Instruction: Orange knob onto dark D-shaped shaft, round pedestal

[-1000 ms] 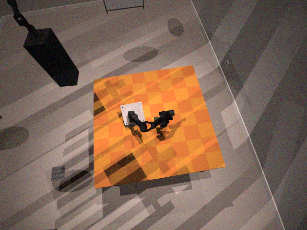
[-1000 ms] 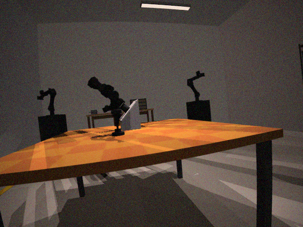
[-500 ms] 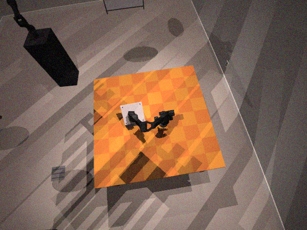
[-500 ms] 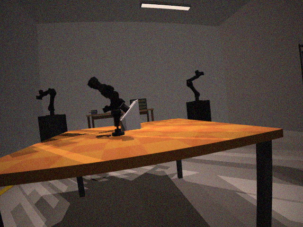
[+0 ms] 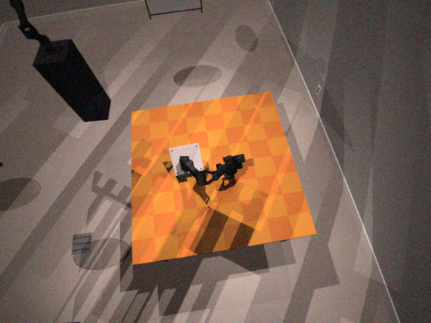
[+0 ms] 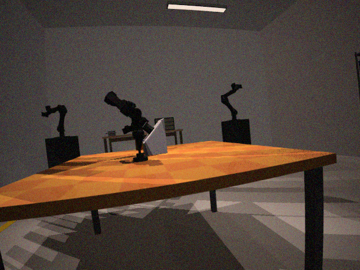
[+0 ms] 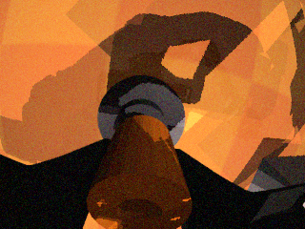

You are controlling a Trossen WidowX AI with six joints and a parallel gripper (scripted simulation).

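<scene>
My gripper tip is now 2 cm below the orange knob. Also, from my gripper tip: round dark pedestal (4 cm below).
</scene>
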